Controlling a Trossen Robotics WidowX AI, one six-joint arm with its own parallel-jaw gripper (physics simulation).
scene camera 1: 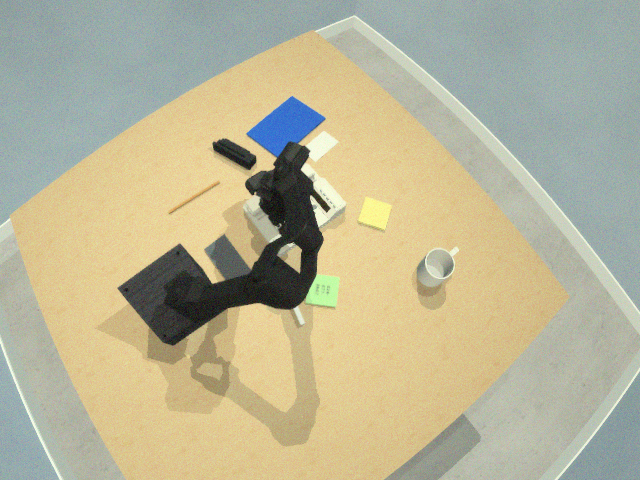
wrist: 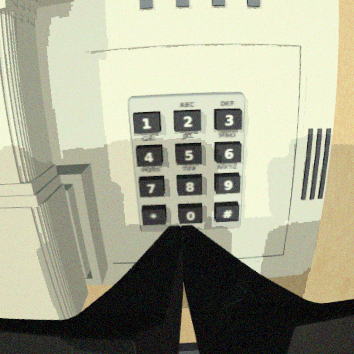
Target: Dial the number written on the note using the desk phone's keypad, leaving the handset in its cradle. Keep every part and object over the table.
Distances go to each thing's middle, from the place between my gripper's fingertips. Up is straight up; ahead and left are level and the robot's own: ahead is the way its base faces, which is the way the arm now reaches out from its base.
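My gripper is 20 mm short of the keypad [wrist: 206, 102] and 30 mm above it. The grey pad [scene camera 1: 223, 254] is 160 mm behind my hand and 50 mm below it. You'd find the handset [wrist: 51, 262] 60 mm ahead of my hand, 70 mm to the left of it and 10 mm below it, and the white desk phone [scene camera 1: 327, 204] is 10 mm to the left of my hand, 60 mm ahead of it and 30 mm below it.
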